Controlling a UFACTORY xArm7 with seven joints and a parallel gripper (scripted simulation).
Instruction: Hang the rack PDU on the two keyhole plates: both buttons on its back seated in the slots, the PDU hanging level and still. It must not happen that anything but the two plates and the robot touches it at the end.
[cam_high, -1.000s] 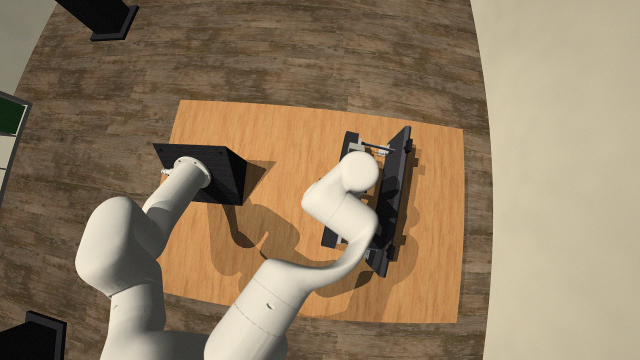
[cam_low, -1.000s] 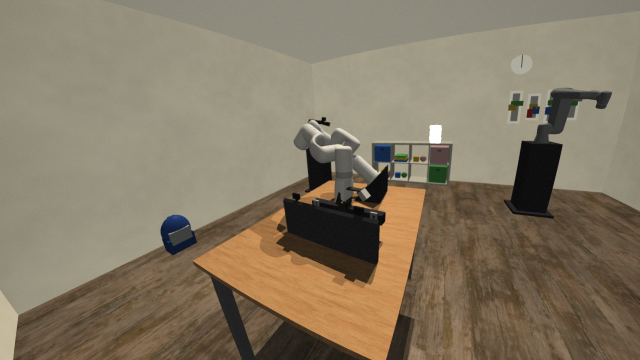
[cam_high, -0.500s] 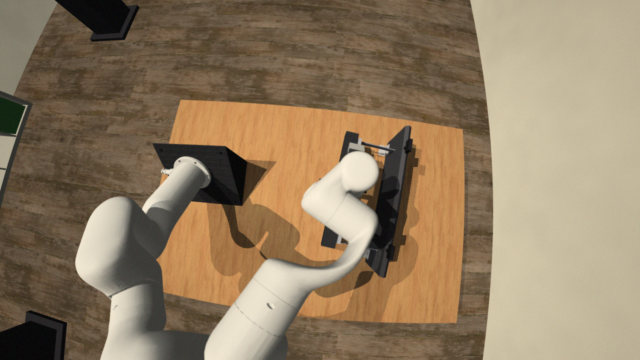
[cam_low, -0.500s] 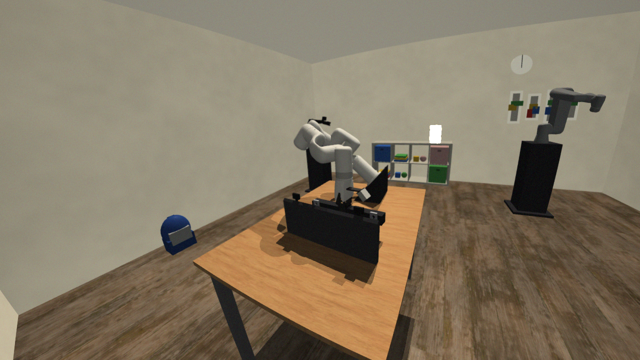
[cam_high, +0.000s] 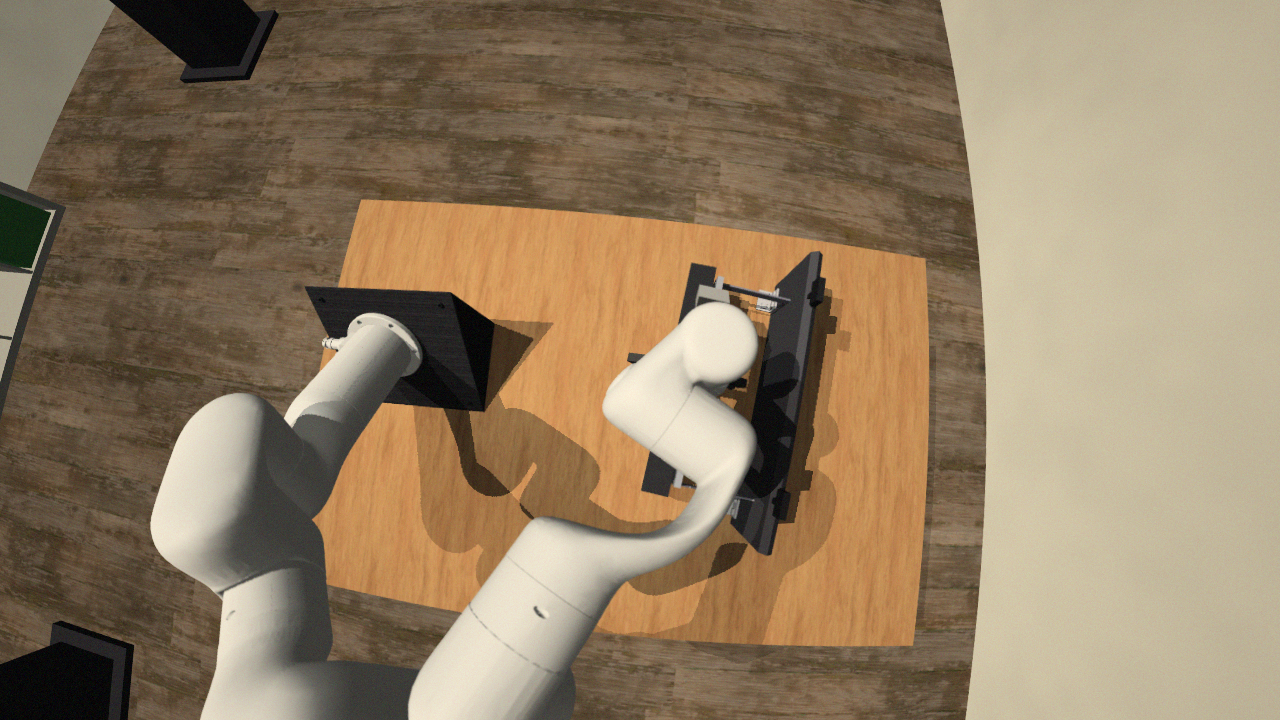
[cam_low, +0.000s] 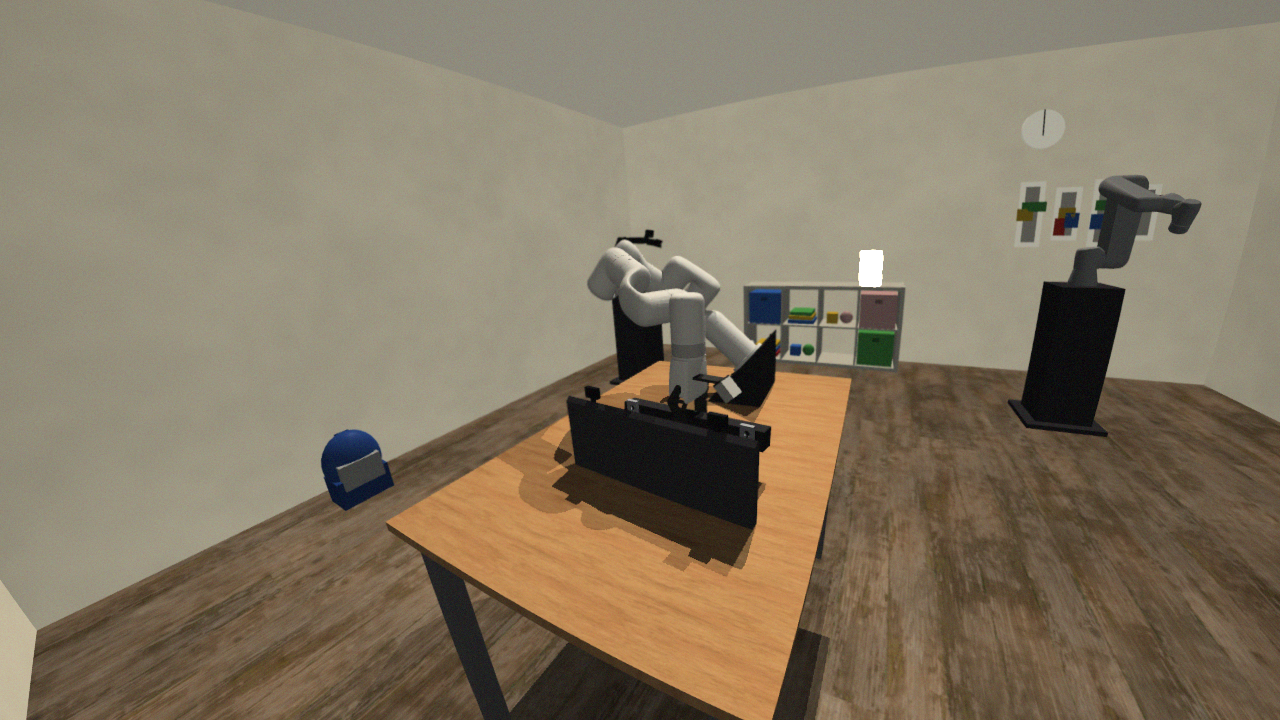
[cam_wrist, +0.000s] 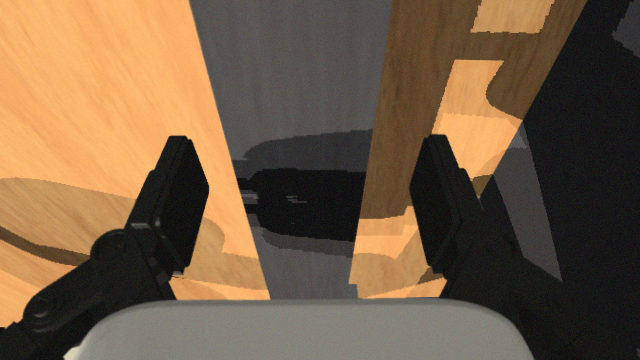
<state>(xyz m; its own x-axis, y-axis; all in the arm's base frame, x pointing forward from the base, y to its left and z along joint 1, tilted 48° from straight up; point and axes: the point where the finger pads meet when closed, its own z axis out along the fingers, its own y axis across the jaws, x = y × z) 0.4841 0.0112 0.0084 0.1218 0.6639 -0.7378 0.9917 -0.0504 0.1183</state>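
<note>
My hand is 20 mm short of the rack PDU and 10 mm above it. The rest, counted from my hand: upright panel 160 mm ahead, 20 mm to the right, 20 mm below.
</note>
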